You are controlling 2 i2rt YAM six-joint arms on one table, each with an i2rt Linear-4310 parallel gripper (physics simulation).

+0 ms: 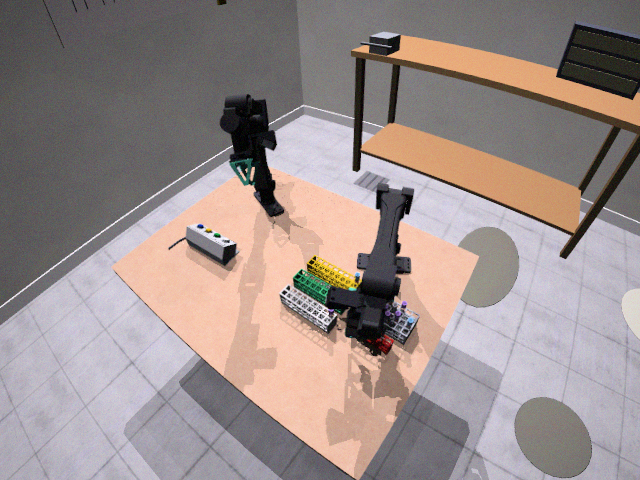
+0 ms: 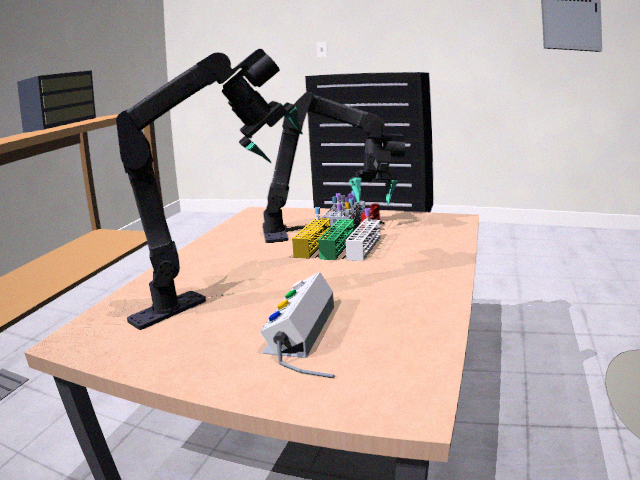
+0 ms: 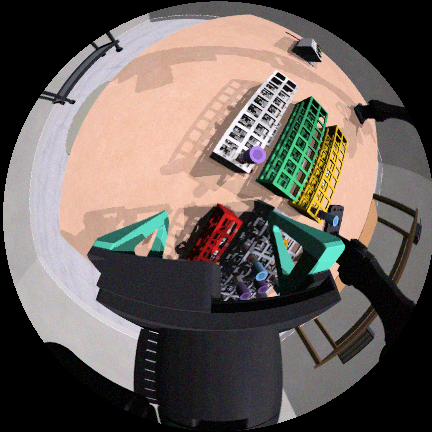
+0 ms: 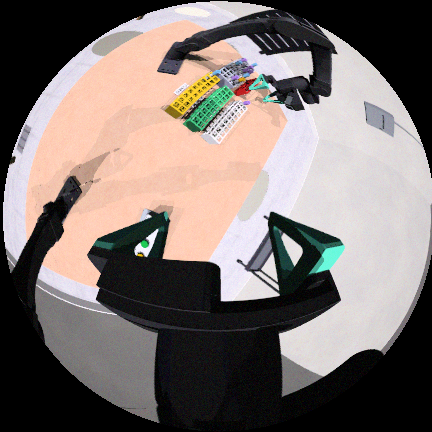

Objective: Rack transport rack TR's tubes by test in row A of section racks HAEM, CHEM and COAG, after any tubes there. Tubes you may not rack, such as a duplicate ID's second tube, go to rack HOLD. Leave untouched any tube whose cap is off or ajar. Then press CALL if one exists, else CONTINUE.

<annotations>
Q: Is my right gripper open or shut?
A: Open.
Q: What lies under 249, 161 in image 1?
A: My right gripper.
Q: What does my right gripper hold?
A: Nothing.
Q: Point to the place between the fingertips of my right gripper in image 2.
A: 286, 147
</annotations>
